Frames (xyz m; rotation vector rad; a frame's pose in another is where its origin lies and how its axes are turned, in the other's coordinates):
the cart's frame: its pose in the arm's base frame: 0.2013 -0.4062 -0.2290 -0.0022 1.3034 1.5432
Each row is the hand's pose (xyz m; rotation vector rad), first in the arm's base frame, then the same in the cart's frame.
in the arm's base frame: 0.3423 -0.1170 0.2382 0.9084 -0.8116 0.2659
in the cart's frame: -0.1346 0.2798 0.4748 -0.2302 -2.4396 -0.6012
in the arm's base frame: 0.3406 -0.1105 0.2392 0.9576 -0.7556 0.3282
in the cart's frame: -0.1300 0.2827 0.4788 -0.1918 -2.3965 -0.5122
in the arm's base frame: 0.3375 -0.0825 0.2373 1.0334 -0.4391 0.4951
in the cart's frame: -0.1083 0.2881 0.4960 -0.0039 -2.1306 -0.3443
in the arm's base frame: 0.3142 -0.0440 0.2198 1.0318 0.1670 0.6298
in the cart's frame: -0.0615 0.2981 0.5027 0.3327 -1.6226 -0.2437
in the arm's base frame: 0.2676 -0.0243 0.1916 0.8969 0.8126 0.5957
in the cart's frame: -0.0113 0.3135 0.4783 0.6743 -1.0634 -0.2819
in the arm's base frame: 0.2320 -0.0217 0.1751 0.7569 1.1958 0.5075
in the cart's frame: 0.0155 0.3268 0.4528 0.8664 -0.7053 -0.3424
